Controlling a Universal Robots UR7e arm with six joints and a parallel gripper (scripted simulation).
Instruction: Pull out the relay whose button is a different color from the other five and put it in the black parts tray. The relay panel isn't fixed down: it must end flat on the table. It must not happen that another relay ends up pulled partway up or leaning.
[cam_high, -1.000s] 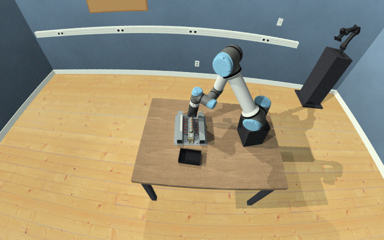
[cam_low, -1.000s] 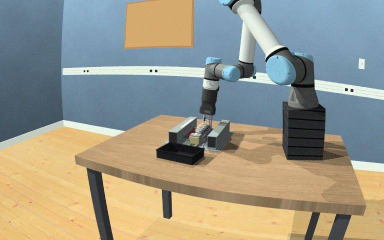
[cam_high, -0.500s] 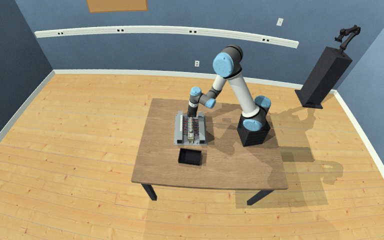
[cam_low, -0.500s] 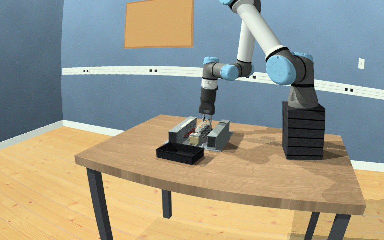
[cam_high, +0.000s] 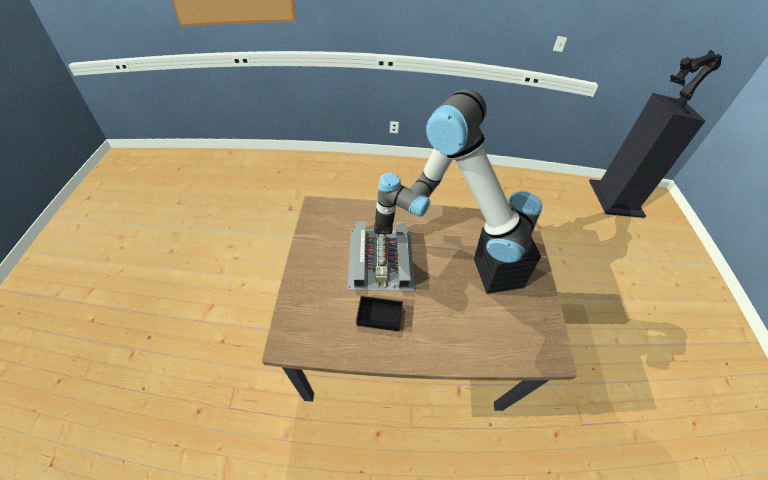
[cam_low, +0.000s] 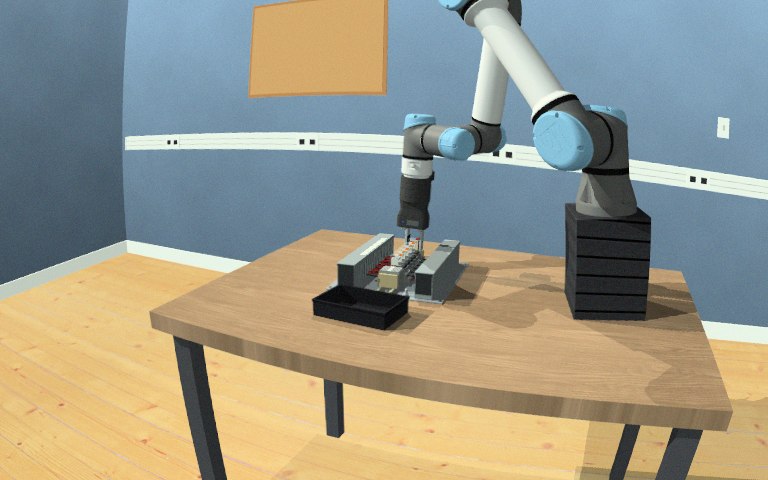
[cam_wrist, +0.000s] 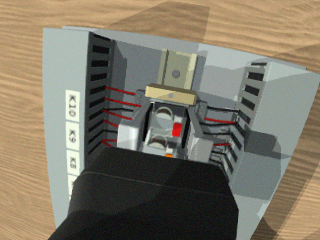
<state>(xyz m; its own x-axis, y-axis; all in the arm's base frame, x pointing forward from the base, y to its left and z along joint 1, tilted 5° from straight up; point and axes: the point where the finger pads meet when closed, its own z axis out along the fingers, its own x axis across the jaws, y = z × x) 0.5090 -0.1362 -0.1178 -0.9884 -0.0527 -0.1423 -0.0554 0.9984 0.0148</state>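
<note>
My gripper is now 1 cm above the relay. Also, from my hand: relay panel (9 cm to the left, 3 cm below); black parts tray (36 cm to the left, 5 cm below, 1 cm behind).
</note>
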